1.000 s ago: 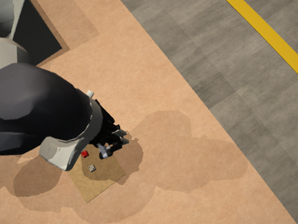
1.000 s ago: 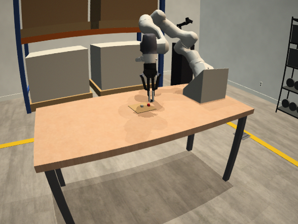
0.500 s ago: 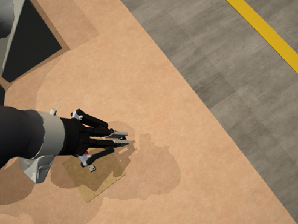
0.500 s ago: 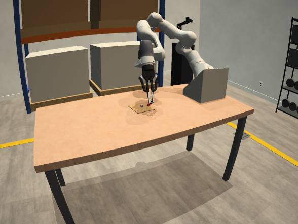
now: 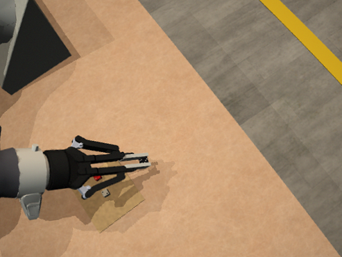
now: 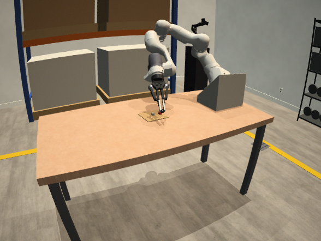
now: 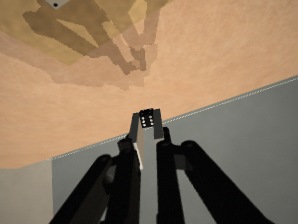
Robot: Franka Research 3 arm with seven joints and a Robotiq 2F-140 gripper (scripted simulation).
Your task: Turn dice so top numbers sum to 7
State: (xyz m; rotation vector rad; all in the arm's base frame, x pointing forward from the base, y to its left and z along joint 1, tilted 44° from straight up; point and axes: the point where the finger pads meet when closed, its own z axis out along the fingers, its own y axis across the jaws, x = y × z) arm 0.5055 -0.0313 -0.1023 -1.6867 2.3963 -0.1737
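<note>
My gripper is now 10 mm past the white die, 110 mm to the left of it and 90 mm above it. Round my hand: black die: 10 mm ahead, 20 mm to the left, 20 mm below; red die: 50 mm behind, 100 mm to the right, 90 mm below; tan mat: 10 mm behind, 110 mm to the right, 100 mm below.
</note>
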